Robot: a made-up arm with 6 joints. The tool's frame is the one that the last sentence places.
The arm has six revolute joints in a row. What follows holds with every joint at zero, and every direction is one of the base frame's.
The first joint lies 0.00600 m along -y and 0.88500 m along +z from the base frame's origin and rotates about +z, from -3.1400 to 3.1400 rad.
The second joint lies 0.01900 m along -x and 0.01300 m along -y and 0.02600 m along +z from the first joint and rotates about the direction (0, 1, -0.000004), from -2.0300 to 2.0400 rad.
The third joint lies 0.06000 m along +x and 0.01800 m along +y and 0.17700 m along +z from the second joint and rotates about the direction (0, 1, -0.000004), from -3.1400 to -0.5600 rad.
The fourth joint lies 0.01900 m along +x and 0.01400 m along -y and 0.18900 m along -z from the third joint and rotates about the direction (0, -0.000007, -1), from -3.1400 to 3.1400 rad.
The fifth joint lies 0.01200 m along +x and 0.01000 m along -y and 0.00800 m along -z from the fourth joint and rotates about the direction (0, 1, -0.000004), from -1.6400 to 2.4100 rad.
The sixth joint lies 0.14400 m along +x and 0.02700 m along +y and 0.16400 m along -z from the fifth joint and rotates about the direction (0, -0.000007, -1), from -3.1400 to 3.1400 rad.
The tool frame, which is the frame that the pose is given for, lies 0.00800 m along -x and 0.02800 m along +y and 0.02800 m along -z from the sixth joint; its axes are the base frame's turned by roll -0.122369, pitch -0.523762 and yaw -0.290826 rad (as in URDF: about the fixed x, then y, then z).
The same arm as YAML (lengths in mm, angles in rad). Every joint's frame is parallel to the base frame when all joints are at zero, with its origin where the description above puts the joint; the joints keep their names.
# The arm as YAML. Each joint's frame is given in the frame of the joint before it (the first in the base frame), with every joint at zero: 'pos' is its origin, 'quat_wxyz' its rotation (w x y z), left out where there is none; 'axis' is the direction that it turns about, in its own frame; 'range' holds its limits. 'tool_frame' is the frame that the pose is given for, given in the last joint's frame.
length_unit: mm
angle_unit: rad
joints:
  - joint: joint 1
    pos: [0.0, -6.0, 885.0]
    axis: [0.0, 0.0, 1.0]
    range: [-3.14, 3.14]
  - joint: joint 2
    pos: [-19.0, -13.0, 26.0]
    axis: [0.0, 1.0, 0.0]
    range: [-2.03, 2.04]
  - joint: joint 3
    pos: [60.0, 18.0, 177.0]
    axis: [0.0, 1.0, 0.0]
    range: [-3.14, -0.56]
  - joint: joint 4
    pos: [19.0, -14.0, -189.0]
    axis: [0.0, 0.0, -1.0]
    range: [-3.14, 3.14]
  - joint: joint 5
    pos: [12.0, -10.0, -8.0]
    axis: [0.0, 1.0, 0.0]
    range: [-1.64, 2.41]
  - joint: joint 6
    pos: [144.0, 27.0, -164.0]
    axis: [0.0, 0.0, -1.0]
    range: [-3.14, 3.14]
tool_frame:
  pos: [-8.0, 28.0, -28.0]
  quat_wxyz: [0.951628, -0.095883, -0.247128, -0.155362]

